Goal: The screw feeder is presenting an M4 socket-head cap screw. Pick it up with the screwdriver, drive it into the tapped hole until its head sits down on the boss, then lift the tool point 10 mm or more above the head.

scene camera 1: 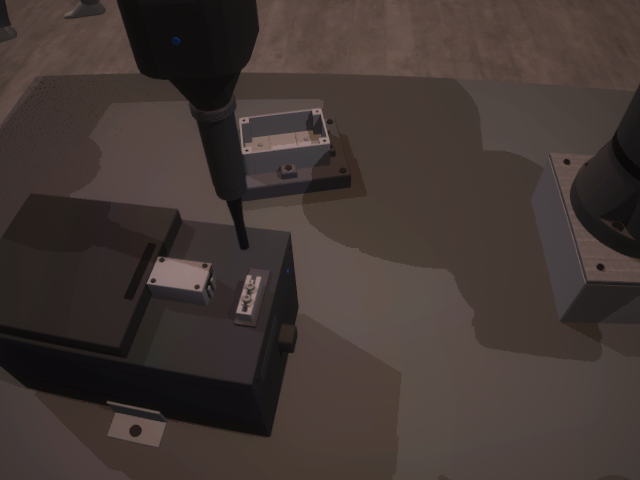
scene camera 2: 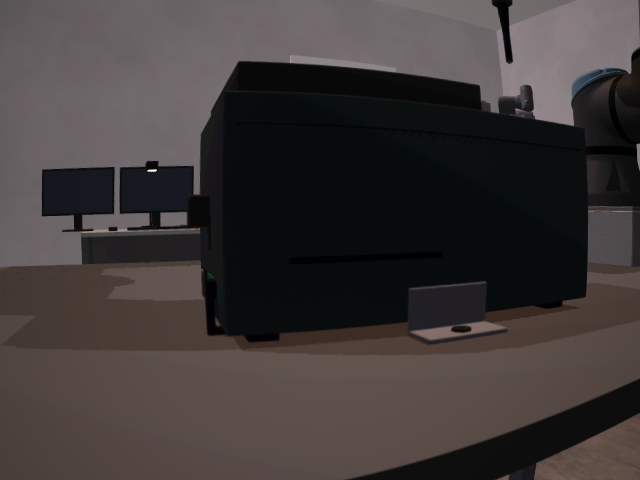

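Note:
The powered screwdriver [scene camera 1: 244, 248] [scene camera 2: 509, 62] points down, with its thin dark bit above the feeder. No screw shows at the bit tip, and I take it as empty. In scene camera 1 the dark screw feeder [scene camera 1: 206, 356] [scene camera 2: 361, 206] stands at the lower left. Its small light pick-up block [scene camera 1: 249, 298] lies near the right edge of its top, slightly in front of the bit in the picture; small round parts show on it, but I cannot tell which is the screw. A small block with a round hole [scene camera 1: 288, 169] sits on the dark base plate [scene camera 1: 315, 181].
An open grey box [scene camera 1: 289, 155] stands on the base plate behind the feeder. A white box [scene camera 1: 180, 279] sits on the feeder top. The arm's base stands on a pedestal [scene camera 1: 558, 237] at the right. An angle bracket [scene camera 1: 147, 436] [scene camera 2: 447, 310] lies by the feeder's foot.

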